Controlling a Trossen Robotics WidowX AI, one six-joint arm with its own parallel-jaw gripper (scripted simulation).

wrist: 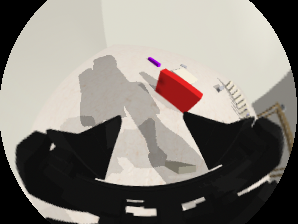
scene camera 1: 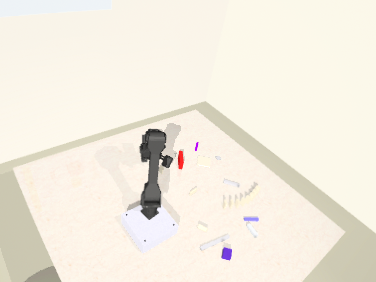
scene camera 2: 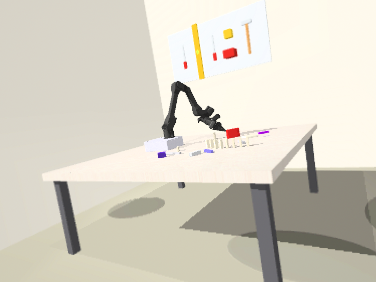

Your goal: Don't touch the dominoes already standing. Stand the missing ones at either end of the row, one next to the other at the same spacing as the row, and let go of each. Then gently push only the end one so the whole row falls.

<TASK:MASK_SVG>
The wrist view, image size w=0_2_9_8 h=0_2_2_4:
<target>my gripper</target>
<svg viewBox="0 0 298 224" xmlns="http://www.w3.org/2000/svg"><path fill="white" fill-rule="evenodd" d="M45 217L51 224L77 224L77 222L63 222L55 220L55 218ZM285 135L279 124L266 116L259 116L258 120L246 117L227 124L184 112L185 127L196 140L194 143L210 172L180 183L154 186L102 183L96 179L105 179L121 131L121 115L80 133L47 128L47 135L40 131L29 133L21 140L23 143L16 144L16 171L29 196L60 208L100 217L97 224L246 224L274 192L277 180L270 184L267 180L241 196L238 193L262 177L265 179L281 164ZM126 206L156 209L156 216L137 216L126 212ZM205 198L205 201L192 206L193 209L182 212L184 209L182 205L185 202L201 197Z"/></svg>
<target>red block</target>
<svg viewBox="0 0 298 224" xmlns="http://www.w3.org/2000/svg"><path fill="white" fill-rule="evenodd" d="M162 69L160 77L158 77L156 92L168 100L169 103L172 103L173 107L176 107L181 113L189 112L201 100L204 93L198 91L192 84L186 83L176 73L170 72L168 68Z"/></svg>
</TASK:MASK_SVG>
